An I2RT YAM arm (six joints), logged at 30 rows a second.
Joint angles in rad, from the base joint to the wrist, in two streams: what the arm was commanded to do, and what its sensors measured. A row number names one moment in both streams.
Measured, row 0: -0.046 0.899 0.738 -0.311 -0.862 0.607
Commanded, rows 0 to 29: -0.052 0.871 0.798 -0.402 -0.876 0.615; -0.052 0.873 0.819 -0.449 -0.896 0.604; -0.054 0.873 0.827 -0.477 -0.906 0.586; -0.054 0.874 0.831 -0.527 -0.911 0.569; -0.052 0.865 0.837 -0.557 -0.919 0.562; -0.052 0.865 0.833 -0.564 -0.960 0.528; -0.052 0.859 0.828 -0.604 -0.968 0.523; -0.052 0.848 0.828 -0.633 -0.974 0.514; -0.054 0.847 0.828 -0.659 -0.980 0.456; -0.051 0.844 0.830 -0.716 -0.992 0.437; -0.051 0.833 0.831 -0.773 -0.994 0.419; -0.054 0.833 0.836 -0.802 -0.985 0.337; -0.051 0.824 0.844 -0.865 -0.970 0.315; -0.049 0.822 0.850 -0.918 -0.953 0.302; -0.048 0.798 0.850 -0.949 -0.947 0.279; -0.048 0.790 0.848 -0.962 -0.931 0.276; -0.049 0.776 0.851 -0.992 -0.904 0.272; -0.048 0.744 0.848 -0.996 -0.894 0.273; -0.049 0.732 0.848 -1.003 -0.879 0.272; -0.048 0.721 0.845 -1.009 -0.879 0.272; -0.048 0.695 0.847 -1.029 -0.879 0.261; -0.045 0.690 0.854 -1.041 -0.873 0.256; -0.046 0.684 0.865 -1.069 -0.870 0.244; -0.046 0.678 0.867 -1.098 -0.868 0.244; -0.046 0.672 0.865 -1.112 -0.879 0.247; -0.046 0.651 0.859 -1.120 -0.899 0.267; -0.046 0.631 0.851 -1.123 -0.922 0.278; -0.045 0.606 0.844 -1.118 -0.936 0.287; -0.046 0.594 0.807 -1.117 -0.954 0.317; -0.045 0.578 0.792 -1.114 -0.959 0.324
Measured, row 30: -0.046 0.617 0.816 -1.070 -0.904 0.290
